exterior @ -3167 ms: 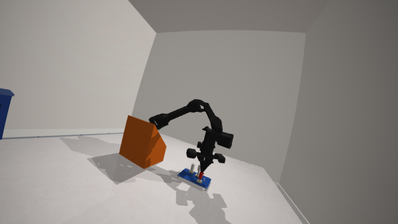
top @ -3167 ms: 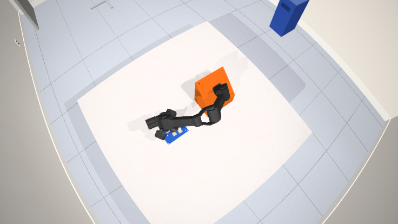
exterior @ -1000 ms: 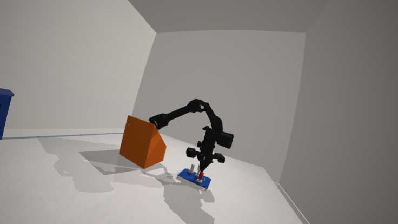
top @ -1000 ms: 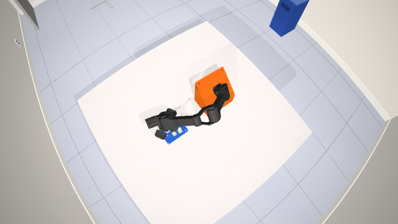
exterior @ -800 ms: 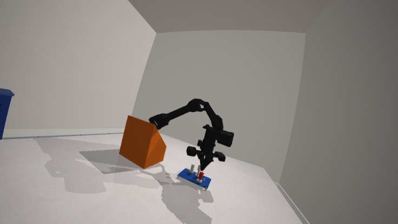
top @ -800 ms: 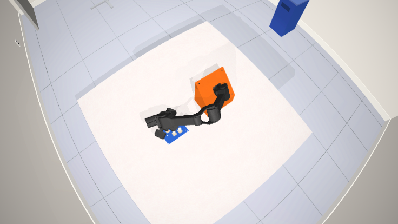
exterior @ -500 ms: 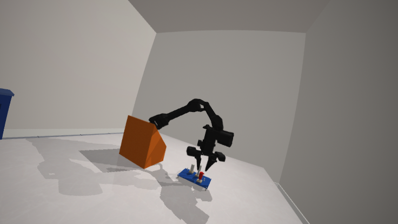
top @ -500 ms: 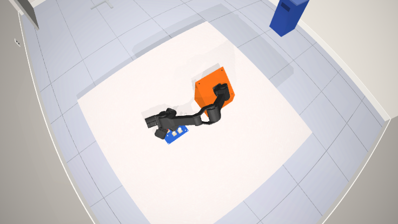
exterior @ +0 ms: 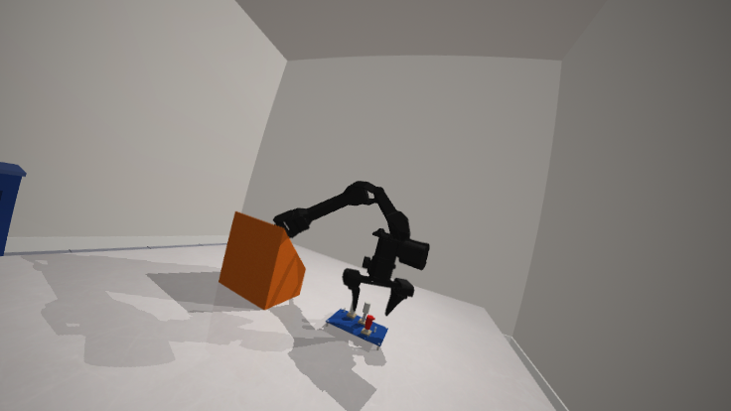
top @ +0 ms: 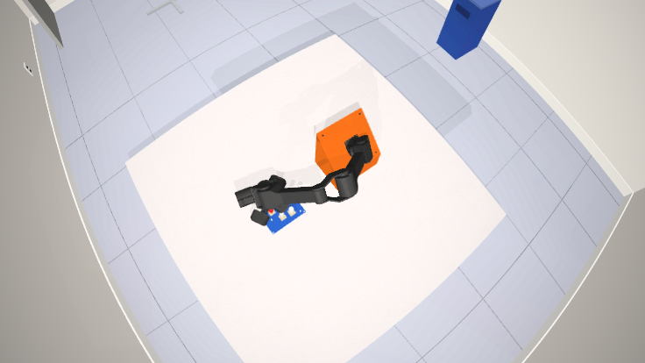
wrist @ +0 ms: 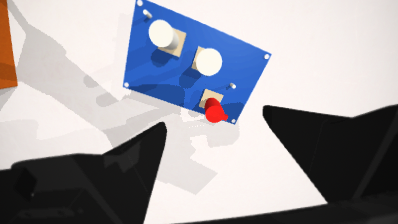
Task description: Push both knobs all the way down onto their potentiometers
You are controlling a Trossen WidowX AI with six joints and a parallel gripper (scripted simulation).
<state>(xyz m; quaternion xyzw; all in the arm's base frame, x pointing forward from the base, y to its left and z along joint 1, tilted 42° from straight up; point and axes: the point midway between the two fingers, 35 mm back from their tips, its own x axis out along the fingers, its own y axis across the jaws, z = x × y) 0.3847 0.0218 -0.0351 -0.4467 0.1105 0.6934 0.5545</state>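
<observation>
The red knob is 20 mm below my gripper tip. From my gripper tip the other things lie so: white knob (60 mm behind, 50 mm to the left, 30 mm below).
</observation>
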